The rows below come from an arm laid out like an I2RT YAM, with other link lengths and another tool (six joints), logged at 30 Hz.
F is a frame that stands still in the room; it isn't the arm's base.
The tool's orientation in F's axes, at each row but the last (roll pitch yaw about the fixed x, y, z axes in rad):
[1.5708, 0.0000, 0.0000]
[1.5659, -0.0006, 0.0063]
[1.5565, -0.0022, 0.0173]
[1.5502, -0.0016, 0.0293]
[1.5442, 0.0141, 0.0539]
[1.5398, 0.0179, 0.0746]
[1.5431, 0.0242, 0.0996]
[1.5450, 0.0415, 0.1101]
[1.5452, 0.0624, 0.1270]
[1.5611, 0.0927, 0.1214]
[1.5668, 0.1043, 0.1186]
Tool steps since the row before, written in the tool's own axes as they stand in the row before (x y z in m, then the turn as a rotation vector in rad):
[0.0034, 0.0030, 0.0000, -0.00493, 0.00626, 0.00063]
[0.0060, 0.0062, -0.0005, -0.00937, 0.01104, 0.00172]
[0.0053, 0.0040, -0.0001, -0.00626, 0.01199, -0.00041]
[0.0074, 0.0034, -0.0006, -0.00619, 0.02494, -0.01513]
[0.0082, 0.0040, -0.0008, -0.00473, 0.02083, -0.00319]
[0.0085, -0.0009, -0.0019, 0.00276, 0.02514, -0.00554]
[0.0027, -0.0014, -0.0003, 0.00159, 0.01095, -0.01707]
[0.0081, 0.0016, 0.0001, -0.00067, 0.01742, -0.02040]
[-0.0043, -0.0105, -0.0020, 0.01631, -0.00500, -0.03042]
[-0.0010, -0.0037, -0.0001, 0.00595, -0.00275, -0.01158]
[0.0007, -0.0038, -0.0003, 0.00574, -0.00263, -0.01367]
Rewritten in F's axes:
[0.0034, 0.0000, 0.0030, -0.00493, -0.00063, 0.00626]
[0.0060, 0.0006, 0.0062, -0.00937, -0.00172, 0.01104]
[0.0053, 0.0002, 0.0040, -0.00630, 0.00047, 0.01197]
[0.0074, 0.0009, 0.0034, -0.00668, 0.01545, 0.02461]
[0.0082, 0.0013, 0.0039, -0.00463, 0.00350, 0.02080]
[0.0083, 0.0025, -0.0011, 0.00273, 0.00654, 0.02490]
[0.0026, 0.0005, -0.0015, 0.00011, 0.01746, 0.01043]
[0.0081, 0.0008, 0.0013, -0.00226, 0.02072, 0.01690]
[-0.0051, 0.0011, -0.0103, 0.01195, 0.03205, -0.00678]
[-0.0013, -0.0001, -0.0036, 0.00422, 0.01215, -0.00340]
[0.0003, 0.0003, -0.0039, 0.00377, 0.01421, -0.00327]

